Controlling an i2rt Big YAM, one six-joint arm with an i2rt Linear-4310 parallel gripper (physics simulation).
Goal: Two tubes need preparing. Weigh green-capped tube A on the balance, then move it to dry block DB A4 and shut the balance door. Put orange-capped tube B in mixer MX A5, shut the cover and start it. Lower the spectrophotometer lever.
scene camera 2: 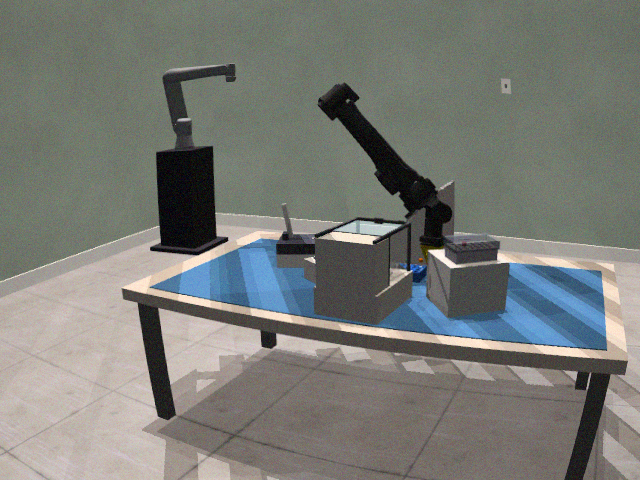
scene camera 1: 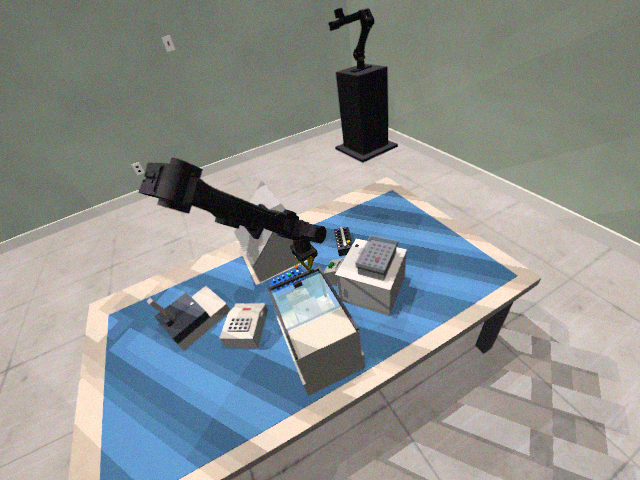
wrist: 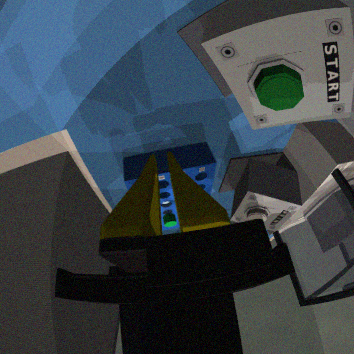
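Observation:
My gripper [scene camera 1: 308, 267] [wrist: 161, 158] is shut with its yellow fingers over the blue rack [scene camera 1: 273, 284] [scene camera 2: 416, 272] [wrist: 207, 155]; a narrow gap between them holds nothing. Green-capped tube A [scene camera 1: 289, 274] [wrist: 170, 220] sits in the rack, seen through that gap. Orange-capped tube B [scene camera 1: 296, 267] [scene camera 2: 420, 259] stands in the rack too; the fingers hide it in the wrist view. The glass-topped balance [scene camera 1: 325, 341] [scene camera 2: 351, 279] is beside the rack; its door state is unclear. The mixer [scene camera 1: 369, 294] [scene camera 2: 475, 289] has a grey block on top. The dry block [scene camera 1: 250, 338] is left of the balance. The spectrophotometer lever [scene camera 1: 160, 308] [scene camera 2: 286, 221] stands raised.
A green START button [scene camera 1: 331, 264] [wrist: 279, 86] is on a panel beside the mixer. A small black rack [scene camera 1: 342, 240] lies behind it. A tall grey panel [scene camera 1: 276, 255] [wrist: 60, 200] rises behind the blue rack. Another arm [scene camera 1: 363, 33] [scene camera 2: 175, 98] stands on a far pedestal.

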